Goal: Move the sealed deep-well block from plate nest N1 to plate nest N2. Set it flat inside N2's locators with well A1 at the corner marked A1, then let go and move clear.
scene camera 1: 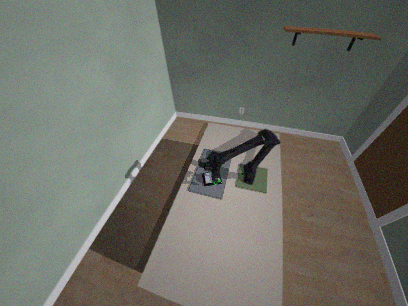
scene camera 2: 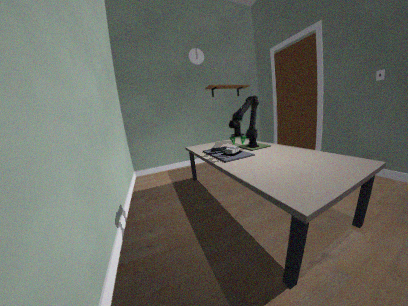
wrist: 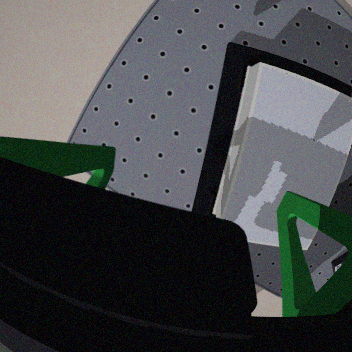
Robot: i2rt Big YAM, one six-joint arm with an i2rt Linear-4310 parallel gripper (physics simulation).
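Frame: origin at the arm's base, x left, y back, z up, level; millimetres.
Where they show: gripper, fingertip midpoint: (scene camera 1: 214, 179) (scene camera 2: 238, 144) (wrist: 201, 180); arm's base, link origin: (scene camera 1: 249, 178) (scene camera 2: 252, 146).
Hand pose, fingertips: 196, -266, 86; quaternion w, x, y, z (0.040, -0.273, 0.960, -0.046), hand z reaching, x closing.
Things, the pixels of their top centre, and the offset from my fingertips, as dx, dy, dz. "spot": a spot on its surface instead. Level surfaces: height alone.
- sealed deep-well block, top centre: (wrist: 294, 170) (scene camera 1: 211, 176) (scene camera 2: 232, 147) -47, -43, -31
- black plate nest, surface spot: (wrist: 212, 145) spot: -4, -6, -73
- grey board, top centre: (wrist: 343, 193) (scene camera 1: 212, 170) (scene camera 2: 225, 152) -139, -79, -84
- pale table, surface height: dz -98
- dark low shape, top centre: (scene camera 2: 219, 148) -294, -95, -67
The sealed deep-well block (scene camera 1: 208, 176) (scene camera 2: 231, 150) (wrist: 295, 125) is pale, with a grey shadow across its top. It lies within a black plate nest (wrist: 212, 145) on the grey perforated board. The nest's label cannot be read, so I cannot tell N1 from N2, and its A1 corner does not show in the wrist view. My gripper (scene camera 1: 217, 181) (scene camera 2: 238, 141) (wrist: 201, 180) is open and empty, its green fingers wide apart above the board. In the wrist view one finger overlaps the block's lower right corner, and the black gripper body hides the nest's lower left.
The grey board (scene camera 1: 206, 193) (scene camera 2: 226, 158) (wrist: 135, 110) lies on the pale table (scene camera 1: 215, 240) (scene camera 2: 305, 175). A dark low shape (scene camera 2: 216, 149) stands on the board beside the block. The arm's base stands on a green mat (scene camera 1: 259, 188) (scene camera 2: 265, 146). A wall lies beyond the table's far end.
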